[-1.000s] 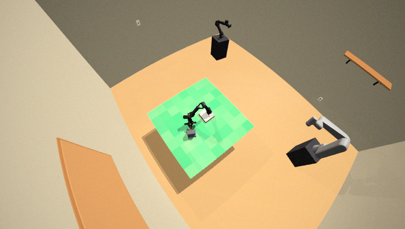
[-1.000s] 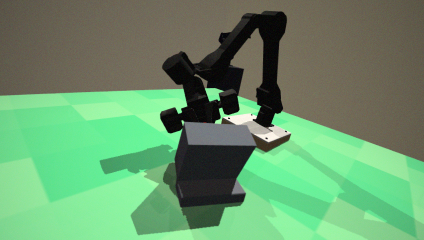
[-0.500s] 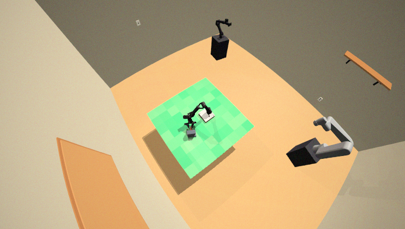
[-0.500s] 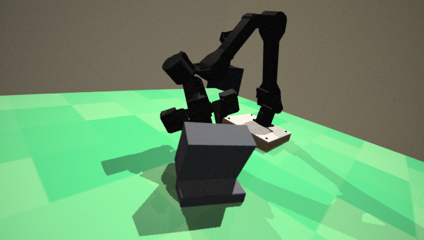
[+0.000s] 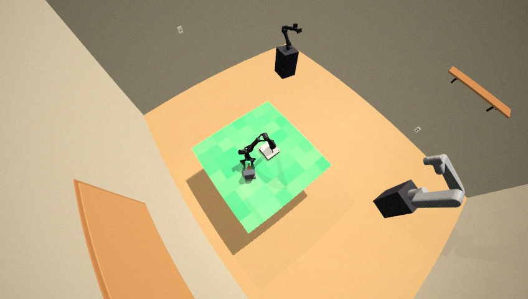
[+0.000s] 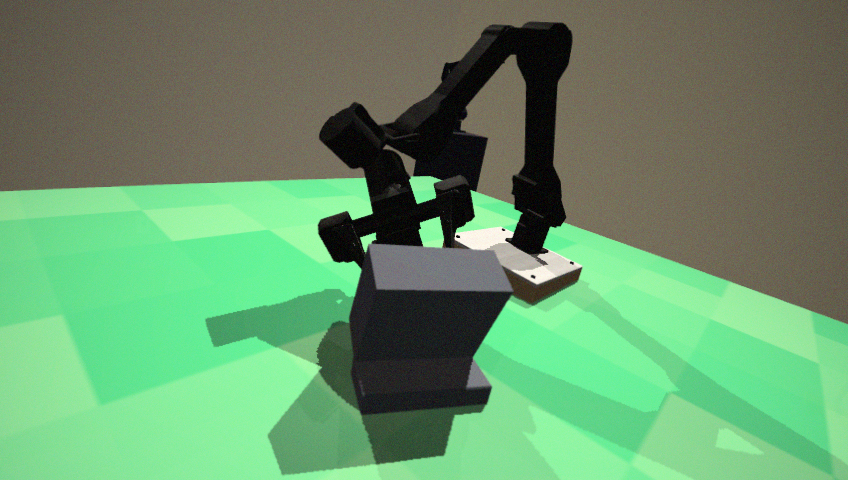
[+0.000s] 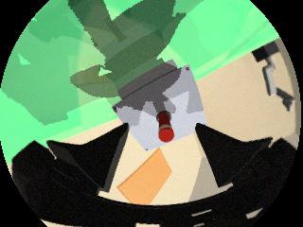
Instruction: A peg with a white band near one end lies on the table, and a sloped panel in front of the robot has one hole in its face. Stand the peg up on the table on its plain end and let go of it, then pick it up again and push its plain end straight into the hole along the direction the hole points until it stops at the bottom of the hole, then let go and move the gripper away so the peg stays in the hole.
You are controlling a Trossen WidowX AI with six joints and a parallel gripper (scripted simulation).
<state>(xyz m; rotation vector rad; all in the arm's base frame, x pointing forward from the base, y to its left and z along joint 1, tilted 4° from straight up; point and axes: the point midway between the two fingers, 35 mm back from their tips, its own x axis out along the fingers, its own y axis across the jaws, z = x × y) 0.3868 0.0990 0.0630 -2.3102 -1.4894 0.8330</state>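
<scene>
Now: the red peg 10 mm behind my gripper tip and 10 mm to the right of it. Also, from my gripper tip: sloped panel (10 mm ahead, 50 mm to the left, 20 mm below).
</scene>
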